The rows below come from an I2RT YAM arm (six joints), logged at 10 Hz.
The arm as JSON. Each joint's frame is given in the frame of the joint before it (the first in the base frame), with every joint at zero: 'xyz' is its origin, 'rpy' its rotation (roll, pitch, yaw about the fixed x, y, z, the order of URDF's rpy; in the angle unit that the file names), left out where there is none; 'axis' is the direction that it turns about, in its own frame. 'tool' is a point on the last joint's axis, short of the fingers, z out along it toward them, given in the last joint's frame.
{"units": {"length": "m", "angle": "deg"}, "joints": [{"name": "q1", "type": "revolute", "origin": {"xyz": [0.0, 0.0, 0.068]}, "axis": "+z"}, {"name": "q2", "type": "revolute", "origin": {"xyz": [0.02, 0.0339, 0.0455], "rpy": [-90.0, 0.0, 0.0]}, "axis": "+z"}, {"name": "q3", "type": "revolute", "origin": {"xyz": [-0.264, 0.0, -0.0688], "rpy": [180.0, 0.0, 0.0]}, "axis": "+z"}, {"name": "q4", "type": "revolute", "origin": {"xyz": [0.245, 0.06, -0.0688]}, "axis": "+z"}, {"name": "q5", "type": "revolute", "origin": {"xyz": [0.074, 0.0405, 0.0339], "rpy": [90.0, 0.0, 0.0]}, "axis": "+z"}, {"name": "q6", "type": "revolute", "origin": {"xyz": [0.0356, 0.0, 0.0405], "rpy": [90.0, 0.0, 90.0]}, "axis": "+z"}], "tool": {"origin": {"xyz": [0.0, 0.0, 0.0], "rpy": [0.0, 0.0, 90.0]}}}
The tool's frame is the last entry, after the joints.
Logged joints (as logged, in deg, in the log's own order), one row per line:
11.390, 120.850, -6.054, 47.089, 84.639, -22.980
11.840, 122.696, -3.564, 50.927, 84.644, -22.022
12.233, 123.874, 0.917, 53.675, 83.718, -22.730
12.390, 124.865, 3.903, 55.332, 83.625, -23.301
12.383, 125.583, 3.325, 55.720, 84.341, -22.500
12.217, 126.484, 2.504, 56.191, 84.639, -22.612
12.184, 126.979, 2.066, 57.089, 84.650, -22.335
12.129, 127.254, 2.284, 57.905, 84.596, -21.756
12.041, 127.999, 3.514, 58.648, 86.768, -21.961
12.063, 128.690, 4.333, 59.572, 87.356, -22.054
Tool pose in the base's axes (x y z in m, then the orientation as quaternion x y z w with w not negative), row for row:
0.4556, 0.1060, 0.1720, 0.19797, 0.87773, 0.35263, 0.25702
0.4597, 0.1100, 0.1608, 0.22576, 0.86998, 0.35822, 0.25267
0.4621, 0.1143, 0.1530, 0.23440, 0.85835, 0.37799, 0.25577
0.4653, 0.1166, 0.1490, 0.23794, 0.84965, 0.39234, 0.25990
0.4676, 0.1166, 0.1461, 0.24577, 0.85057, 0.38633, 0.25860
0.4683, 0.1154, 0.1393, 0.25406, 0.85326, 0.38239, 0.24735
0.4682, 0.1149, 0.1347, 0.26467, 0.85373, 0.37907, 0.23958
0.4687, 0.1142, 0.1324, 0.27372, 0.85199, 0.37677, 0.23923
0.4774, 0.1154, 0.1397, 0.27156, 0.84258, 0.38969, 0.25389
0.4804, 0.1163, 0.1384, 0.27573, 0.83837, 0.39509, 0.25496
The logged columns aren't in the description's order. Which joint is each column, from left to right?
Columns, left to right: q1, q2, q4, q6, q3, q5.
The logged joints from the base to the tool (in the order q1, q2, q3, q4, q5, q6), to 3 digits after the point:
11.390, 120.850, 84.639, -6.054, -22.980, 47.089
11.840, 122.696, 84.644, -3.564, -22.022, 50.927
12.233, 123.874, 83.718, 0.917, -22.730, 53.675
12.390, 124.865, 83.625, 3.903, -23.301, 55.332
12.383, 125.583, 84.341, 3.325, -22.500, 55.720
12.217, 126.484, 84.639, 2.504, -22.612, 56.191
12.184, 126.979, 84.650, 2.066, -22.335, 57.089
12.129, 127.254, 84.596, 2.284, -21.756, 57.905
12.041, 127.999, 86.768, 3.514, -21.961, 58.648
12.063, 128.690, 87.356, 4.333, -22.054, 59.572

